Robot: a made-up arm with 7 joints. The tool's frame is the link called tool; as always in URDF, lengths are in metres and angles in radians.
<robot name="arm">
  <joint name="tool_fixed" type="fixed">
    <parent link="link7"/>
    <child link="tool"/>
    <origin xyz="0.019 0.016 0.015" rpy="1.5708 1.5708 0"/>
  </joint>
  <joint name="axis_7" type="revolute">
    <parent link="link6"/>
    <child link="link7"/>
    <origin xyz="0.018 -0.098 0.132"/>
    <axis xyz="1 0 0"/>
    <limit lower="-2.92" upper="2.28"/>
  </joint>
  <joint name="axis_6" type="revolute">
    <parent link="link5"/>
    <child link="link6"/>
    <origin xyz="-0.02 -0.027 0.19"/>
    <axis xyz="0 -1 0"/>
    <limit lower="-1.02" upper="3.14"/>
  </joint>
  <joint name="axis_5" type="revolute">
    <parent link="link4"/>
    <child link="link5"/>
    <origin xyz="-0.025 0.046 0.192"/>
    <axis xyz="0 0 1"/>
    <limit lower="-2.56" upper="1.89"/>
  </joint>
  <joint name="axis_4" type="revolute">
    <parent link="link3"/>
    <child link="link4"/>
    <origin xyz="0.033 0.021 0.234"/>
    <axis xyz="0 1 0"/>
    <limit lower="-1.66" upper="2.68"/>
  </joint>
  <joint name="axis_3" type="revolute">
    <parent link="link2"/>
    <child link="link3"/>
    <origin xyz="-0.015 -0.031 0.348"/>
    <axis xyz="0 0 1"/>
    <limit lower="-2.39" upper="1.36"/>
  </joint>
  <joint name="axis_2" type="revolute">
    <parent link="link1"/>
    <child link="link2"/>
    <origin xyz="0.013 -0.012 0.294"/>
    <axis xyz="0 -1 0"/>
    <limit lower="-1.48" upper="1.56"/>
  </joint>
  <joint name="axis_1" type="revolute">
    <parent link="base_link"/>
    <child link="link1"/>
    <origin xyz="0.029 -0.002 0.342"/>
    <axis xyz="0 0 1"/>
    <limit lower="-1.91" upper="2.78"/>
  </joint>
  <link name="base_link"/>
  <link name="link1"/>
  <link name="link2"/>
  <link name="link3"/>
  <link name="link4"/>
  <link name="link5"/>
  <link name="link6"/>
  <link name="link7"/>
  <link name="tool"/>
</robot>
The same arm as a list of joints. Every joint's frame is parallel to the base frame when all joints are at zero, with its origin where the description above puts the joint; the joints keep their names.
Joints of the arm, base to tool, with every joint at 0 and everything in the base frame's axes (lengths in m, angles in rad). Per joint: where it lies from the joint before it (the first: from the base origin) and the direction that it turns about. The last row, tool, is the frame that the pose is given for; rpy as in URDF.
axis_1: offset 0.0290 -0.0020 0.3420 axis 0 0 1
axis_2: offset 0.0130 -0.0120 0.2940 axis 0 -1 0
axis_3: offset -0.0150 -0.0310 0.3480 axis 0 0 1
axis_4: offset 0.0330 0.0210 0.2340 axis 0 1 0
axis_5: offset -0.0250 0.0460 0.1920 axis 0 0 1
axis_6: offset -0.0200 -0.0270 0.1900 axis 0 -1 0
axis_7: offset 0.0180 -0.0980 0.1320 axis 1 0 0
tool: offset 0.0190 0.0160 0.0150 rpy 1.5708 1.5708 0.0000
Joint limits (rad, base to tool): -1.9100..2.7800 -1.4800..1.5600 -2.3900..1.3600 -1.6600..2.6800 -2.5600..1.8900 -1.0200..3.1400 -2.9200..2.2800

